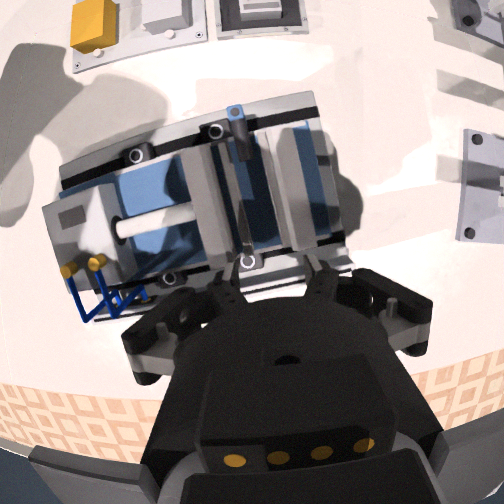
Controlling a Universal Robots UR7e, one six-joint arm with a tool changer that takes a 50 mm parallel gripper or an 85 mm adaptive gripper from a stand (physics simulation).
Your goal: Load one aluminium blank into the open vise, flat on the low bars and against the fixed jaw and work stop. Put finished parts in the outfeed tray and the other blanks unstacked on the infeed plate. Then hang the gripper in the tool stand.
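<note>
The vise (200,200) lies below me, with a blue body and grey jaws. The gap (250,195) between the jaws is open and shows dark blue with thin grey low bars; I see no blank in it. The work stop (240,130), a dark post with a blue cap, stands at the far side of the gap. My black gripper (277,277) hangs over the vise's near edge, with its fingers spread apart and nothing between them. A grey blank (167,15) sits on a plate (140,30) at the top left, next to a yellow block (92,25).
A dark-rimmed tray (262,17) with a grey piece in it is at the top centre. A grey bolted plate (480,187) stands at the right edge, and another fixture (472,20) is at the top right. The vise's blue handle (100,290) with yellow knobs sticks out at the lower left.
</note>
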